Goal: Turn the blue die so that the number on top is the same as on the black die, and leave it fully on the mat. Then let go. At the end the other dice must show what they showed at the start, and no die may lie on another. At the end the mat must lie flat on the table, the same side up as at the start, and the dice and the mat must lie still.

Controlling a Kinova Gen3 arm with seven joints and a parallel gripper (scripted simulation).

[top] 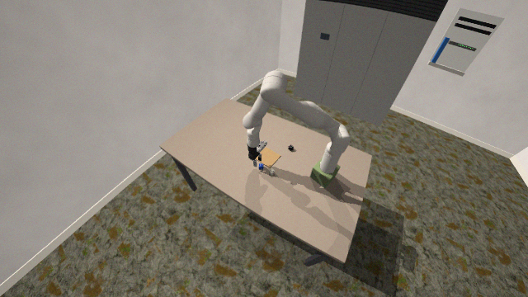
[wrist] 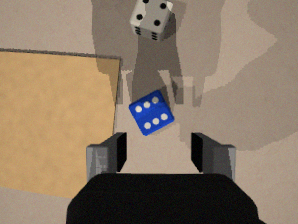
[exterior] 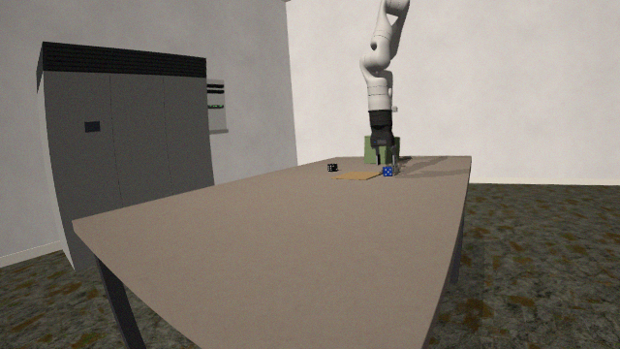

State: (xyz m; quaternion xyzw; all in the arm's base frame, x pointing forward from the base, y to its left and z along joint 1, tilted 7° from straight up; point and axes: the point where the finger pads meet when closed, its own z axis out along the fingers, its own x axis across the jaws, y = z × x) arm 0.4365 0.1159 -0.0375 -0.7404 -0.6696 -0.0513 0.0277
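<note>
My gripper is now 4 cm above the blue die and 3 cm past it. From my hand the other things lie so: white die (11 cm behind, 4 cm below); then black die (26 cm to the right, 15 cm behind, 4 cm below); then tan mat (11 cm to the right, 6 cm below, 2 cm behind).
</note>
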